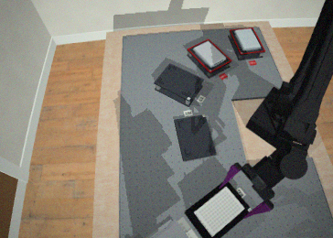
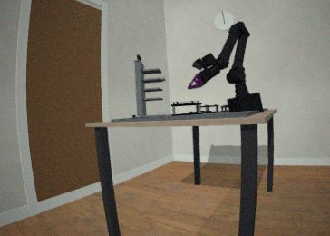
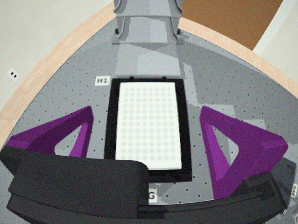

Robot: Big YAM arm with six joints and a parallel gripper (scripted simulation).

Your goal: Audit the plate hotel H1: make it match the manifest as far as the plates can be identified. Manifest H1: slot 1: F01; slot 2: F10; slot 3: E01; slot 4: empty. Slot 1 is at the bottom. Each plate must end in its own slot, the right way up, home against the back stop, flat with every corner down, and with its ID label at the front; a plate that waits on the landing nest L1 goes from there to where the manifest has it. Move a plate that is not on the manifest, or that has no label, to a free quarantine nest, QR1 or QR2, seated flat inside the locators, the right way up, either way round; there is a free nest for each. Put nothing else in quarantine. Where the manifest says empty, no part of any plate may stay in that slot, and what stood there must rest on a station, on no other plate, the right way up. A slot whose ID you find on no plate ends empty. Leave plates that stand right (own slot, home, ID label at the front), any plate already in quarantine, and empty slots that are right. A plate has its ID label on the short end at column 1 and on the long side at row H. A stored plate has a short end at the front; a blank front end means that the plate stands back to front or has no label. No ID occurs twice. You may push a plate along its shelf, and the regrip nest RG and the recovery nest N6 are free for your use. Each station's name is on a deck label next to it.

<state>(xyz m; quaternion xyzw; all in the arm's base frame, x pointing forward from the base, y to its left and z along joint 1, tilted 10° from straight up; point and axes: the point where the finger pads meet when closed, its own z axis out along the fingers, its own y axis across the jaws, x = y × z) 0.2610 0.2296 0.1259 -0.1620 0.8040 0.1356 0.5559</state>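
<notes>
The black nest is 100 mm below my hand, 30 mm ahead of it and 10 mm to the left of it. The rest, counted from my hand: plate hotel: 250 mm ahead, 110 mm to the left; L1 label: 420 mm to the right, 150 mm below, 40 mm behind; H1 deck label: 150 mm to the left, 150 mm below, 90 mm ahead.
</notes>
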